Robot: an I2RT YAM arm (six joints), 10 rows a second.
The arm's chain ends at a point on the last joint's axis. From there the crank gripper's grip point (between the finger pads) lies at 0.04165 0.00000 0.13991 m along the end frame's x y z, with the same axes.
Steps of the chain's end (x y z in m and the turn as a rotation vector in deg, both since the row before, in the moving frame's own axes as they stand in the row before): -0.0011 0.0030 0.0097 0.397 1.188 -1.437; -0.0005 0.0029 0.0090 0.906 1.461 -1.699; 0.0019 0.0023 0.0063 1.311 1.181 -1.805; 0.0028 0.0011 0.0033 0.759 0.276 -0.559; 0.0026 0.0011 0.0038 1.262 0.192 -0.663
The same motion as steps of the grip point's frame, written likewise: 0.0018 0.0010 0.0088 0.397 1.188 -1.437; 0.0030 -0.0006 0.0079 0.906 1.461 -1.699; 0.0047 -0.0022 0.0054 1.311 1.181 -1.805; 0.0035 -0.0012 0.0031 0.759 0.276 -0.559; 0.0030 -0.0025 0.0036 1.262 0.192 -0.663
